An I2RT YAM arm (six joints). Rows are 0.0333 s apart.
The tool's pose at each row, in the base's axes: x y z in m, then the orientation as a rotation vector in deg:
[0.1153, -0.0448, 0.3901, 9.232, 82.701, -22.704]
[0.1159, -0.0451, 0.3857, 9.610, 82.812, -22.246]
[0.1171, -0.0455, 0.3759, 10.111, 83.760, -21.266]
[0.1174, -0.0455, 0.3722, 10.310, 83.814, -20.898]
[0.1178, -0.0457, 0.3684, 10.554, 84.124, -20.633]
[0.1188, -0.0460, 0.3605, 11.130, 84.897, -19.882]
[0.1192, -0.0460, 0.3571, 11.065, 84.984, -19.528]
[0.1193, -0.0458, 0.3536, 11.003, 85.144, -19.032]
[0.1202, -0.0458, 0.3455, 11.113, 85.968, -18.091]
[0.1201, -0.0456, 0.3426, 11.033, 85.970, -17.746]
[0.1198, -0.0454, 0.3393, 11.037, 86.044, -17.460]
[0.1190, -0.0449, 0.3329, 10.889, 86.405, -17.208]
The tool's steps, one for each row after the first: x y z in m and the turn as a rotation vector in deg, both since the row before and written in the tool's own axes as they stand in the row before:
[0.0044, 0.0005, 0.0001, -0.039, 0.175, 0.519]
[0.0098, 0.0012, 0.0000, -0.376, 1.010, 0.818]
[0.0037, 0.0005, -0.0001, -0.099, 0.088, 0.359]
[0.0038, 0.0003, 0.0000, -0.035, 0.347, 0.276]
[0.0079, 0.0008, 0.0002, -0.162, 0.862, 0.728]
[0.0034, 0.0004, 0.0001, -0.270, 0.074, 0.185]
[0.0035, 0.0005, -0.0003, -0.362, 0.148, 0.270]
[0.0081, 0.0009, 0.0002, -0.585, 0.833, 0.567]
[0.0029, 0.0004, -0.0003, -0.267, -0.008, 0.180]
[0.0033, 0.0003, -0.0006, -0.181, 0.076, 0.181]
[0.0063, 0.0006, -0.0013, -0.282, 0.332, 0.024]

